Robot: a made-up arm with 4 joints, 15 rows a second.
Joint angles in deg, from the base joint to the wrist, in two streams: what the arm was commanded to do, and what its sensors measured. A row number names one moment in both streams.
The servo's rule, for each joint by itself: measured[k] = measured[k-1] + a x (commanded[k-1-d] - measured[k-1]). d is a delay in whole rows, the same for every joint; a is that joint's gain. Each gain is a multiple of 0.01, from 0.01 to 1. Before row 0 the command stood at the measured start. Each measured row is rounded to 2 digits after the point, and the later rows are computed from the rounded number. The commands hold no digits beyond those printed.
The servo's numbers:
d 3
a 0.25 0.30 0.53 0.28
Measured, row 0:
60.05 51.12 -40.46 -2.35
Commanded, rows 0 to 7:
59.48 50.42 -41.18 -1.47
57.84 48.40 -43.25 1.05
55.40 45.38 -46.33 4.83
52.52 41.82 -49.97 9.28
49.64 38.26 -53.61 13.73
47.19 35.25 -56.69 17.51
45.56 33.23 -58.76 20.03
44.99 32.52 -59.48 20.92
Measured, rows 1 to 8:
60.05 51.12 -40.46 -2.35
60.05 51.12 -40.46 -2.35
60.05 51.12 -40.46 -2.35
59.91 50.91 -40.84 -2.10
59.39 50.16 -42.12 -1.22
58.39 48.73 -44.35 0.47
56.92 46.66 -47.33 2.94
55.10 44.14 -50.66 5.96

